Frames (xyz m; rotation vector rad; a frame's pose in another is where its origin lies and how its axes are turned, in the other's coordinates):
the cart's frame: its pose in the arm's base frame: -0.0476 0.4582 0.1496 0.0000 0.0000 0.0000
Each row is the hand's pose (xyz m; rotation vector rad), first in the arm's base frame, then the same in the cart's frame.
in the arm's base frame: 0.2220 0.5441 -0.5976 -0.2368 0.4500 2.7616
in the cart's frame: 0.2696 0.0859 -0.7472 -0.2368 0.4500 2.7616
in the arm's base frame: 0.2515 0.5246 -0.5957 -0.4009 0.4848 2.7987
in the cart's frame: 0.2991 0.0664 -0.7453 -0.4009 0.4848 2.7987
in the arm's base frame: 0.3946 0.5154 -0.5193 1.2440 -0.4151 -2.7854
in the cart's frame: 0.4422 0.0572 -0.6689 1.2440 -0.4151 -2.7854
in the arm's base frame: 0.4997 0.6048 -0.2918 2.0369 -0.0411 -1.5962
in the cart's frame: 0.5473 0.1466 -0.4414 2.0369 -0.0411 -1.5962
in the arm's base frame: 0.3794 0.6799 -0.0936 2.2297 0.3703 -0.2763
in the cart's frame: 0.4270 0.2217 -0.2432 2.2297 0.3703 -0.2763
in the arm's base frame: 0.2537 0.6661 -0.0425 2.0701 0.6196 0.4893
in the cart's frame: 0.3013 0.2079 -0.1921 2.0701 0.6196 0.4893
